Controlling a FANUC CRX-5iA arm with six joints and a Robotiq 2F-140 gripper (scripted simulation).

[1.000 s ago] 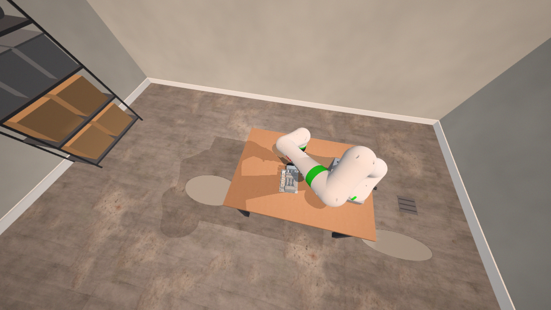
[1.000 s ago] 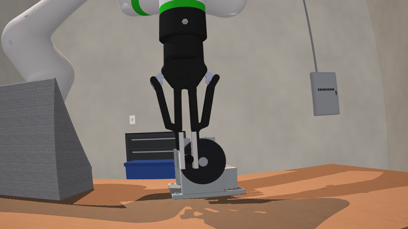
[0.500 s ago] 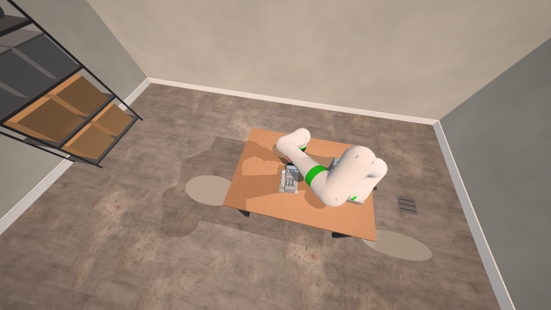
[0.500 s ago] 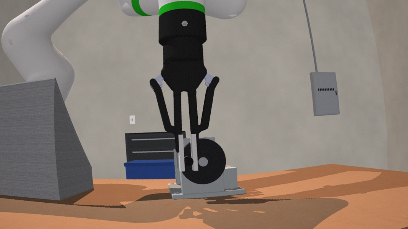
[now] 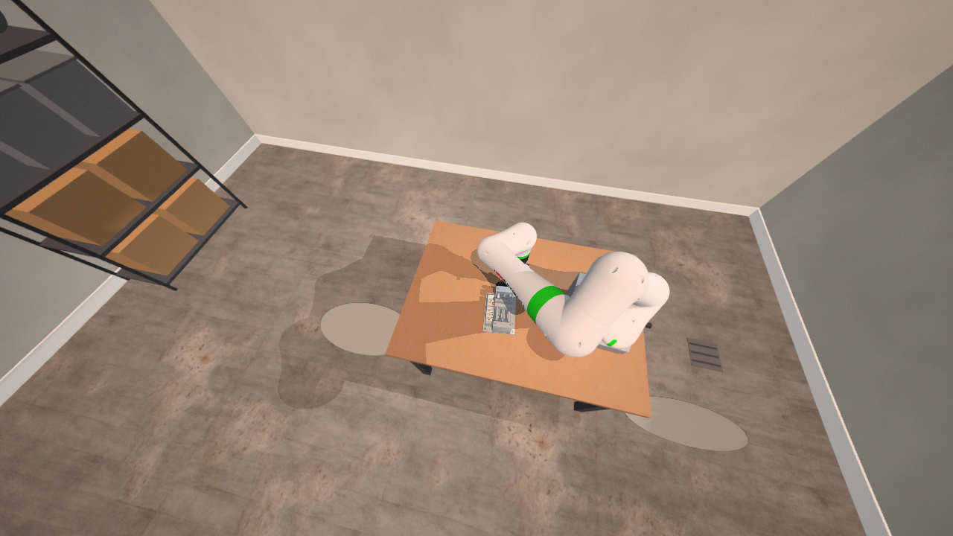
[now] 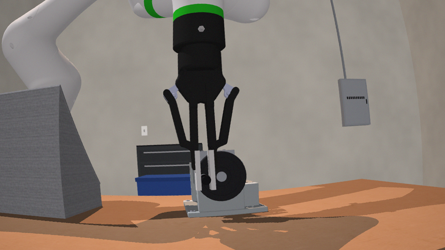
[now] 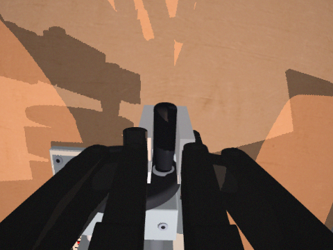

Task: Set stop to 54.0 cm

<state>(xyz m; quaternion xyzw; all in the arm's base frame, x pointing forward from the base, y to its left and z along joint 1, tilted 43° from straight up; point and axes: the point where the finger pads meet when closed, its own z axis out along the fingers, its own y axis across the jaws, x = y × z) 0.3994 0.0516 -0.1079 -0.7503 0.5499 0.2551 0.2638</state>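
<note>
Right now the sliding stop block is 1 cm ahead of my hand and 14 cm to the left of it. Round my hand: black handwheel: 2 cm to the left, 2 cm below; black crank knob: 2 cm below.
</note>
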